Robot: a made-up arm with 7 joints. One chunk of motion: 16 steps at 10 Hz.
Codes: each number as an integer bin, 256 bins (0 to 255) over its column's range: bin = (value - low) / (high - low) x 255, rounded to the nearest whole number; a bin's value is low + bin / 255 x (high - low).
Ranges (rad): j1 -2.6..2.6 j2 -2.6..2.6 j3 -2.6..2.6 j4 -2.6..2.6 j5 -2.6..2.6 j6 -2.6..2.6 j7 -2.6..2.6
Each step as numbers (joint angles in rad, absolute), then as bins.
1 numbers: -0.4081 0.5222 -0.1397 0.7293 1.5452 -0.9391 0.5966
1 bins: 107 153 121 163 203 81 157
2 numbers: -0.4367 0.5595 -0.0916 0.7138 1.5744 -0.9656 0.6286
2 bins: 106 155 123 163 205 80 158
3 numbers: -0.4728 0.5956 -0.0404 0.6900 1.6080 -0.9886 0.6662
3 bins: 104 157 126 161 206 79 160
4 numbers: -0.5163 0.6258 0.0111 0.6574 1.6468 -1.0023 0.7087
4 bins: 102 158 128 160 208 78 162
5 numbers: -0.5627 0.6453 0.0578 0.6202 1.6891 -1.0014 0.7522
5 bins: 100 159 130 158 210 78 164
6 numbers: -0.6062 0.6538 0.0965 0.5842 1.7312 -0.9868 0.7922
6 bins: 98 160 132 156 212 79 166
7 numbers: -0.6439 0.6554 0.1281 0.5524 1.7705 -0.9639 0.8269
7 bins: 96 160 134 155 214 80 168
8 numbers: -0.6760 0.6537 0.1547 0.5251 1.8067 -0.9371 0.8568
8 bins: 94 160 135 153 216 82 170
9 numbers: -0.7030 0.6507 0.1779 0.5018 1.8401 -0.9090 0.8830
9 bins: 93 159 136 152 218 83 171
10 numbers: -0.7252 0.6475 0.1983 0.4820 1.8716 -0.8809 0.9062
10 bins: 92 159 137 151 219 84 172
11 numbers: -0.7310 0.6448 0.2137 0.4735 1.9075 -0.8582 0.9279
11 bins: 92 159 138 151 221 85 173
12 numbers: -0.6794 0.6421 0.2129 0.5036 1.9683 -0.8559 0.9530
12 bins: 94 159 138 152 224 86 174
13 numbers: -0.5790 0.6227 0.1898 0.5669 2.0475 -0.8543 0.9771
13 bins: 99 158 137 155 228 86 175
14 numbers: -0.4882 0.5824 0.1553 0.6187 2.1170 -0.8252 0.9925
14 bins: 104 156 135 158 231 87 176
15 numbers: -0.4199 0.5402 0.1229 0.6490 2.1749 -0.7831 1.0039
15 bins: 107 154 134 159 234 89 177
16 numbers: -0.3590 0.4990 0.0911 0.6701 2.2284 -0.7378 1.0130
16 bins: 110 152 132 160 237 91 177
